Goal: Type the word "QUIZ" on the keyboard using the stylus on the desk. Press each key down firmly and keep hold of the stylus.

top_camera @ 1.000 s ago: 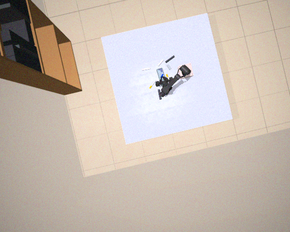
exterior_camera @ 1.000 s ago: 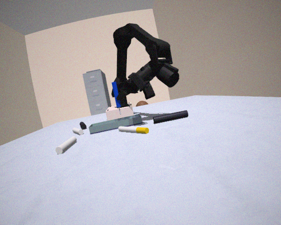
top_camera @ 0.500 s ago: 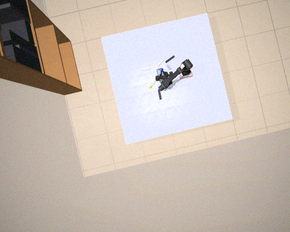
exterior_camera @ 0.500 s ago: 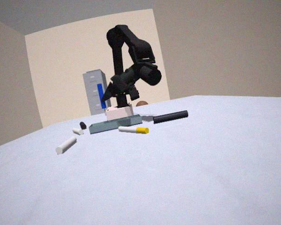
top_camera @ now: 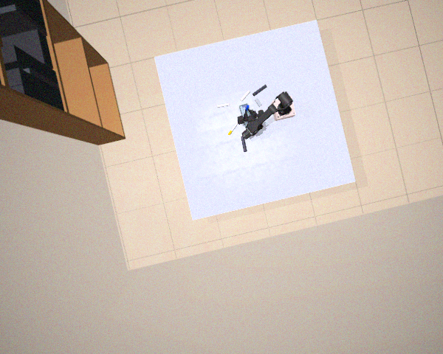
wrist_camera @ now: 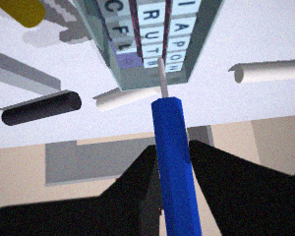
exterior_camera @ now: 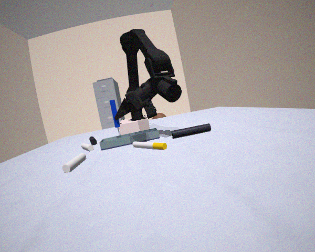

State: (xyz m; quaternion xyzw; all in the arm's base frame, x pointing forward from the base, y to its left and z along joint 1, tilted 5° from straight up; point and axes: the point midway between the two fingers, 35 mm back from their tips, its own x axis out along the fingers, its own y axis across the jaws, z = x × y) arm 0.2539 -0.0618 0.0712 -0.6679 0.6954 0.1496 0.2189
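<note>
Now: the blue stylus 20 mm below my gripper tip. From my gripper tip the other things lie so: grey stylus tip 50 mm below.
</note>
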